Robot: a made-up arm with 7 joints. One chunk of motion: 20 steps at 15 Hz.
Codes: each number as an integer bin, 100 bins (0 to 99) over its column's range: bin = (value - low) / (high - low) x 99, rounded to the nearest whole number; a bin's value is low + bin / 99 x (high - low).
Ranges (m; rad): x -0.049..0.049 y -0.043..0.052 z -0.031..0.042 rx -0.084..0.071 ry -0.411..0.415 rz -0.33..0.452
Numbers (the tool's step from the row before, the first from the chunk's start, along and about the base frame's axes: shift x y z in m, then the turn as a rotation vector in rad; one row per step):
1: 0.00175 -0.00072 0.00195 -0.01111 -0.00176 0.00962
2: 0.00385 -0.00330 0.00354 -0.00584 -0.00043 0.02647
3: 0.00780 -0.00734 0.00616 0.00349 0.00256 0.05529
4: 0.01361 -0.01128 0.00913 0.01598 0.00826 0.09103
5: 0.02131 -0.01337 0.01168 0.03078 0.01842 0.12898
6: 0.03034 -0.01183 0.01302 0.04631 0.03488 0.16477
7: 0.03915 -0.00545 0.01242 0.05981 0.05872 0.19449
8: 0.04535 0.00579 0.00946 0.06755 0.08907 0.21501
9: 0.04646 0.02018 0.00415 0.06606 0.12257 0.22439
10: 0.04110 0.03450 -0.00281 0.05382 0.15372 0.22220
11: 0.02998 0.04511 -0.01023 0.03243 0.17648 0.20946
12: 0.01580 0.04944 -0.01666 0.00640 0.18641 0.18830
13: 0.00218 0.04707 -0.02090 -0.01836 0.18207 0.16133
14: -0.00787 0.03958 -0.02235 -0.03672 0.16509 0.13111
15: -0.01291 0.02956 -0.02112 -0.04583 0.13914 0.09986
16: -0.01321 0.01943 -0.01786 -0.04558 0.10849 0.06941
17: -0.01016 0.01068 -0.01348 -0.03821 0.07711 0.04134
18: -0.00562 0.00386 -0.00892 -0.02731 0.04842 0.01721
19: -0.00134 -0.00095 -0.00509 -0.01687 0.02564 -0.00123
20: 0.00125 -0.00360 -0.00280 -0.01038 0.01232 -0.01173
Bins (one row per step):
1: 51 44 45 47 49 43
2: 53 41 47 50 49 45
3: 57 37 50 56 50 49
4: 63 33 54 64 50 53
5: 71 31 58 73 51 58
6: 80 32 60 83 53 63
7: 89 39 59 92 56 66
8: 95 51 55 97 60 69
9: 96 66 48 96 64 70
10: 91 81 38 88 68 70
11: 80 92 28 74 70 68
12: 65 96 19 58 72 66
13: 52 94 14 42 71 62
14: 42 86 12 30 69 58
15: 36 76 13 24 66 54
16: 36 65 18 25 62 51
17: 39 56 24 29 59 47
18: 44 49 30 36 55 44
19: 48 44 35 43 52 42
20: 51 41 38 47 51 40

